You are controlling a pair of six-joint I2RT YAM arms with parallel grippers.
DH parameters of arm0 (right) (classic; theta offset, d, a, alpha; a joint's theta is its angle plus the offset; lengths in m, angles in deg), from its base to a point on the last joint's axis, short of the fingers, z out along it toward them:
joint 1: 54.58 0.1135 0.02 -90
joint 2: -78.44 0 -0.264 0
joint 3: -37.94 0 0.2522 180
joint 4: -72.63 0 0.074 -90
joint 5: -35.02 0 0 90
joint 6: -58.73 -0.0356 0 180
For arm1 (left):
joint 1: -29.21 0.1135 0.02 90
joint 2: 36.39 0 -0.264 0
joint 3: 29.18 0 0.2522 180
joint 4: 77.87 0 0.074 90
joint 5: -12.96 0 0 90
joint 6: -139.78 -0.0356 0 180
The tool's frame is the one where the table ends.
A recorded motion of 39 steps. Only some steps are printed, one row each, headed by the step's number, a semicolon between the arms.
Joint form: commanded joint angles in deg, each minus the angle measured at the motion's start. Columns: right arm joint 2, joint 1, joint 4, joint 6, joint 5, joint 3; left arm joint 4, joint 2, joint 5, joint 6, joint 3, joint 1.
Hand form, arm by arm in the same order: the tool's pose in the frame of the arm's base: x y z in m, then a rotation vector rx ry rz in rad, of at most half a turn. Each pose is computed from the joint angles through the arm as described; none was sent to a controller.
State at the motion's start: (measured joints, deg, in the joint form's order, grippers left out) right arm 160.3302 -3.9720 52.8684 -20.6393 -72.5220 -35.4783; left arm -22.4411 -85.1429 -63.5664 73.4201 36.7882 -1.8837
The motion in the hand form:
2: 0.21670 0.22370 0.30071 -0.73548 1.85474 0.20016; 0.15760 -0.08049 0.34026 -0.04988 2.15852 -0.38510
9: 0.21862 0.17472 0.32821 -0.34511 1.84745 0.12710; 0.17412 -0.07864 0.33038 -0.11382 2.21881 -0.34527
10: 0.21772 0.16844 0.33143 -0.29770 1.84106 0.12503; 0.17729 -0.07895 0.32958 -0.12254 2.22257 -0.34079
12: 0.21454 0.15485 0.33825 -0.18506 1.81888 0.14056; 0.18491 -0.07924 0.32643 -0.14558 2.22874 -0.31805
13: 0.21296 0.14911 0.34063 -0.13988 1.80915 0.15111; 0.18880 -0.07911 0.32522 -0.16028 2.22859 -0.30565
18: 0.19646 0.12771 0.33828 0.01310 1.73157 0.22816; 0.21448 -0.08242 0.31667 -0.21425 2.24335 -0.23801
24: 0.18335 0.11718 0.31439 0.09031 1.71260 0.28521; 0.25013 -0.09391 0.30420 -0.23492 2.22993 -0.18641
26: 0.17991 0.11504 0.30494 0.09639 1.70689 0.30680; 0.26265 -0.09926 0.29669 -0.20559 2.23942 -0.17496
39: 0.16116 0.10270 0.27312 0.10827 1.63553 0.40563; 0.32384 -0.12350 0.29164 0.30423 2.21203 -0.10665
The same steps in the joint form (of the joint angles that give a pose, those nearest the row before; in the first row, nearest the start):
2: -4.55 -2.93 0.38 -5.05 1.91 1.68; -2.77 -0.58 -3.84 2.73 3.21 2.11
9: -12.54 -8.95 -0.28 -13.64 -6.95 3.39; -2.51 -4.29 -4.50 3.68 3.42 5.12
10: -13.66 -9.71 -0.33 -14.81 -7.79 3.68; -2.80 -5.01 -4.48 3.81 3.58 5.45
12: -16.31 -11.31 0.08 -18.11 -9.26 4.59; -3.67 -6.65 -3.85 3.97 3.68 6.20
13: -17.46 -12.02 0.24 -19.57 -9.64 5.04; -4.18 -7.45 -3.40 4.11 3.77 6.62
18: -24.26 -13.44 5.00 -24.78 -10.82 11.16; -6.95 -13.39 -1.24 4.39 5.08 8.19
24: -28.95 -13.50 9.38 -28.96 -11.30 19.00; -13.29 -21.67 1.13 3.99 6.98 8.59
26: -30.16 -13.48 11.42 -29.67 -10.77 21.78; -15.50 -24.82 0.87 2.64 7.54 8.59
39: -36.91 -13.45 21.11 -31.01 -8.23 33.16; -21.47 -38.85 -7.08 -20.89 17.50 9.56

